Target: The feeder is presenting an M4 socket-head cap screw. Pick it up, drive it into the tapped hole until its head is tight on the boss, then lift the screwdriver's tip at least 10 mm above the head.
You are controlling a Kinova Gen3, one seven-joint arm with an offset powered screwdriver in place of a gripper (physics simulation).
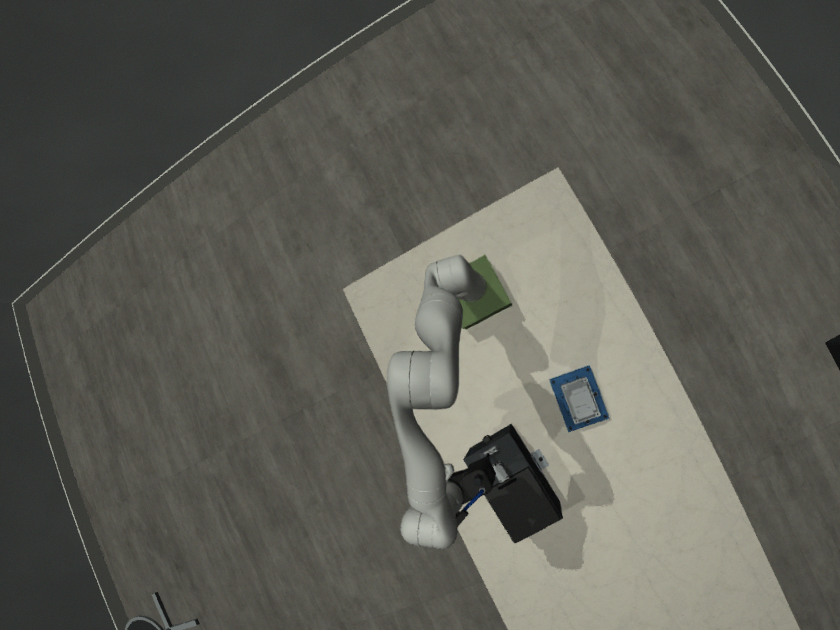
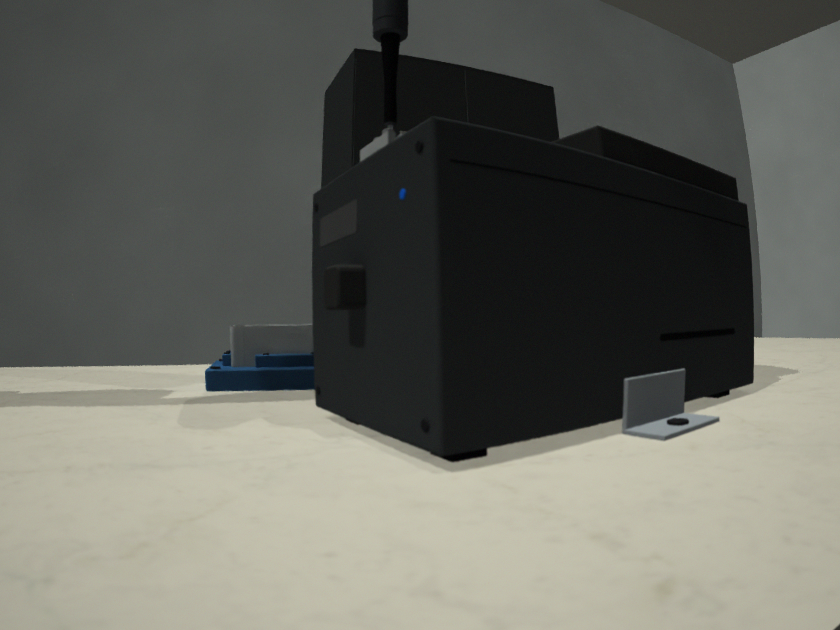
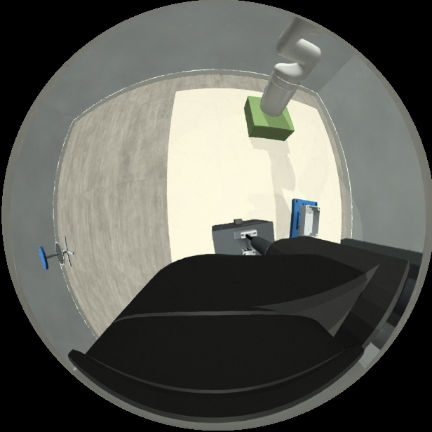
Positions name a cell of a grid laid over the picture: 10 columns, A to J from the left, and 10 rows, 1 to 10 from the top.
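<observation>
Visible in image 1: black feeder (image 1: G8) and blue fixture (image 1: G7). Image 3 likewise shows the feeder (image 3: F6).
</observation>
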